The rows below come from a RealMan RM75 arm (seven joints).
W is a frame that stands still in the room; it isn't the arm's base.
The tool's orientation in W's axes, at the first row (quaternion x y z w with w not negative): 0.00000, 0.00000, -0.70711, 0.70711
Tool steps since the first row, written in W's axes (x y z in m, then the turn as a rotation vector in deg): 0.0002, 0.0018, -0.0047, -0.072, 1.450, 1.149; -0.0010, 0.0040, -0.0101, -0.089, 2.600, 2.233; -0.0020, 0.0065, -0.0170, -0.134, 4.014, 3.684; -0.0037, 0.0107, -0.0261, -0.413, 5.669, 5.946
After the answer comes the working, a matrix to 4 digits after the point.
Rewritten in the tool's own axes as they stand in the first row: -0.0018, 0.0002, -0.0047, -1.450, -0.072, 1.149; -0.0040, -0.0010, -0.0101, -2.600, -0.089, 2.233; -0.0065, -0.0020, -0.0170, -4.014, -0.134, 3.684; -0.0107, -0.0037, -0.0261, -5.669, -0.413, 5.946
The tool's axes in the first row as the columns of a matrix, in W's axes (rounded; the answer above uses it unrounded):
0.0000, 1.0000, 0.0000
-1.0000, 0.0000, 0.0000
0.0000, 0.0000, 1.0000

